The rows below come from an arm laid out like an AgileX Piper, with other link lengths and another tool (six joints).
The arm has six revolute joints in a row. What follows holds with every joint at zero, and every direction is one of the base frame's.
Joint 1 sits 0.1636 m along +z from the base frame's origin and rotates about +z.
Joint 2 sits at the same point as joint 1 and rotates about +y.
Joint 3 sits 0.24 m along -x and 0.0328 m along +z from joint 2 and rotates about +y.
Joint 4 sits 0.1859 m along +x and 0.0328 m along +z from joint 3 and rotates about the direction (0.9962, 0, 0.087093).
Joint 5 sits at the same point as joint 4 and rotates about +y.
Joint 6 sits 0.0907 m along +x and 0.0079 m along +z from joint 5 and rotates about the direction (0.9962, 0, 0.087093).
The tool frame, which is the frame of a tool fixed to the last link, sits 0.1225 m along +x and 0.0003 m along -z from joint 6; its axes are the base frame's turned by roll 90.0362, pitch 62.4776 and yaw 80.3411 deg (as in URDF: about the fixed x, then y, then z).
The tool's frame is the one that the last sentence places.
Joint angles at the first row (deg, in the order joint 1, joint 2, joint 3, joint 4, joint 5, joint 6):
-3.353, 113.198, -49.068, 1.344, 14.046, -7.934
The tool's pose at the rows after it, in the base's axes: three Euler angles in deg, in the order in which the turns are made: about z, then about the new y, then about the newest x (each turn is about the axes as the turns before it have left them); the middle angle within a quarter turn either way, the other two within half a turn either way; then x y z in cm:
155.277 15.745 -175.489 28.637 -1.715 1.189
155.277 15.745 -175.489 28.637 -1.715 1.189
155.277 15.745 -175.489 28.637 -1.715 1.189
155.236 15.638 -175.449 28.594 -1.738 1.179
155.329 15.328 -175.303 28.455 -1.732 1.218
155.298 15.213 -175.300 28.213 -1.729 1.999
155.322 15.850 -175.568 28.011 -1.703 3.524
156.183 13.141 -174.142 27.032 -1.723 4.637
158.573 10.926 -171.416 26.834 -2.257 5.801
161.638 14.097 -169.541 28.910 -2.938 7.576
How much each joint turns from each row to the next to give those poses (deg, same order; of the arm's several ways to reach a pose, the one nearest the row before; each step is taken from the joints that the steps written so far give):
-0.063, -0.134, -0.001, -0.002, 0.000, 0.003
0.000, 0.000, 0.000, 0.000, 0.000, 0.000
0.000, 0.000, 0.000, 0.000, 0.000, 0.000
-0.054, -0.001, 0.001, 0.003, 0.114, -0.003
-0.001, -0.168, 0.000, -0.054, 0.509, -0.002
-0.056, -1.935, 0.000, -0.001, 2.043, -0.001
0.002, -3.634, 0.000, -0.077, 2.948, 0.008
0.000, -2.287, -1.946, -0.720, 7.255, 0.128
-0.001, -0.507, -4.586, -2.469, 8.056, -0.110
0.588, 0.000, -5.901, -3.327, 3.392, -0.053

